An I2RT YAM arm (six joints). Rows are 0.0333 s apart.
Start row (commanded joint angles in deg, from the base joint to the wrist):
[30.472 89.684 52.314 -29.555 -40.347 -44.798]
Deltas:
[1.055 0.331 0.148 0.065 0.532 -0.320]
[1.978 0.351 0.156 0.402 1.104 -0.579]
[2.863 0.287 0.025 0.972 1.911 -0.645]
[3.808 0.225 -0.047 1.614 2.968 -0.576]
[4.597 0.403 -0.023 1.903 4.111 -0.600]
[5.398 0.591 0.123 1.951 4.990 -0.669]
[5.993 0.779 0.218 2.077 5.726 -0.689]
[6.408 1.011 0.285 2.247 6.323 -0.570]
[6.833 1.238 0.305 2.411 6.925 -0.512]
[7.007 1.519 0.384 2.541 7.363 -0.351]
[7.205 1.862 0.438 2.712 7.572 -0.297]
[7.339 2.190 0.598 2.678 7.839 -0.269]
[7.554 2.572 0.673 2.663 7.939 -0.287]
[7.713 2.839 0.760 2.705 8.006 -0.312]
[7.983 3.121 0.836 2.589 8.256 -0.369]
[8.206 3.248 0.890 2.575 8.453 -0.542]
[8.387 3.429 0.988 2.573 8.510 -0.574]
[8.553 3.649 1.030 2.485 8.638 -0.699]
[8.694 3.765 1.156 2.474 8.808 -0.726]
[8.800 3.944 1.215 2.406 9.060 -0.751]
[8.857 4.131 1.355 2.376 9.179 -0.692]
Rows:
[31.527 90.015 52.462 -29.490 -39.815 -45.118]
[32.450 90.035 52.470 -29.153 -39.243 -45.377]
[33.335 89.971 52.339 -28.583 -38.436 -45.443]
[34.280 89.909 52.267 -27.941 -37.379 -45.374]
[35.069 90.087 52.291 -27.652 -36.236 -45.398]
[35.870 90.275 52.437 -27.604 -35.357 -45.467]
[36.465 90.463 52.532 -27.478 -34.621 -45.487]
[36.880 90.695 52.599 -27.308 -34.024 -45.368]
[37.305 90.922 52.619 -27.144 -33.422 -45.310]
[37.479 91.203 52.698 -27.014 -32.984 -45.149]
[37.677 91.546 52.752 -26.843 -32.775 -45.095]
[37.811 91.874 52.912 -26.877 -32.508 -45.067]
[38.026 92.256 52.987 -26.892 -32.408 -45.085]
[38.185 92.523 53.074 -26.850 -32.341 -45.110]
[38.455 92.805 53.150 -26.966 -32.091 -45.167]
[38.678 92.932 53.204 -26.980 -31.894 -45.340]
[38.859 93.113 53.302 -26.982 -31.837 -45.372]
[39.025 93.333 53.344 -27.070 -31.709 -45.497]
[39.166 93.449 53.470 -27.081 -31.539 -45.524]
[39.272 93.628 53.529 -27.149 -31.287 -45.549]
[39.329 93.815 53.669 -27.179 -31.168 -45.490]

